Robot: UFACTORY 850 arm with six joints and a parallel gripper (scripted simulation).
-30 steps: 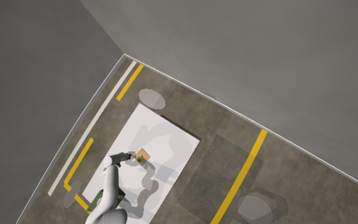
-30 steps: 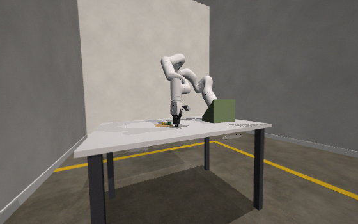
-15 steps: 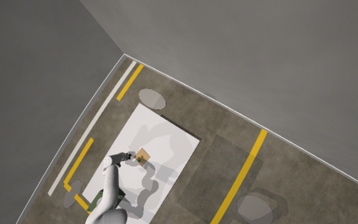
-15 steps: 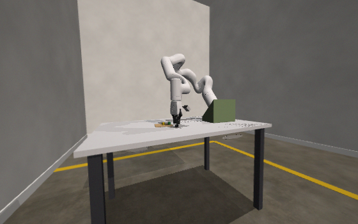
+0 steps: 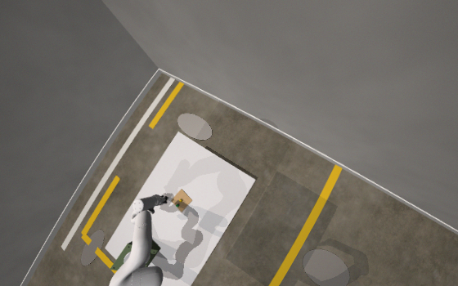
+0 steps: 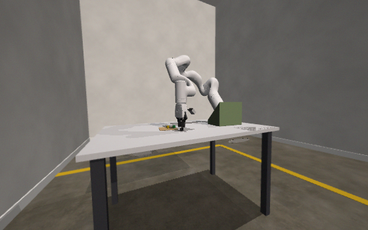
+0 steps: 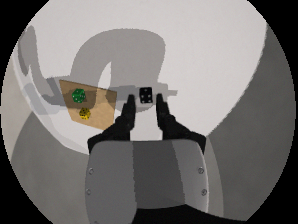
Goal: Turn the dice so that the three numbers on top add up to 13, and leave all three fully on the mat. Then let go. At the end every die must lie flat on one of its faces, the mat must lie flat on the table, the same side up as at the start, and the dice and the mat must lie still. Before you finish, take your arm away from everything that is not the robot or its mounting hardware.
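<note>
Right now my hand is 4 cm above the black die. The rest, counted from my hand: green die (13 cm to the right, 3 cm below); yellow die (5 cm ahead, 14 cm to the right, 3 cm below); tan mat (5 cm ahead, 14 cm to the right, 4 cm below).
</note>
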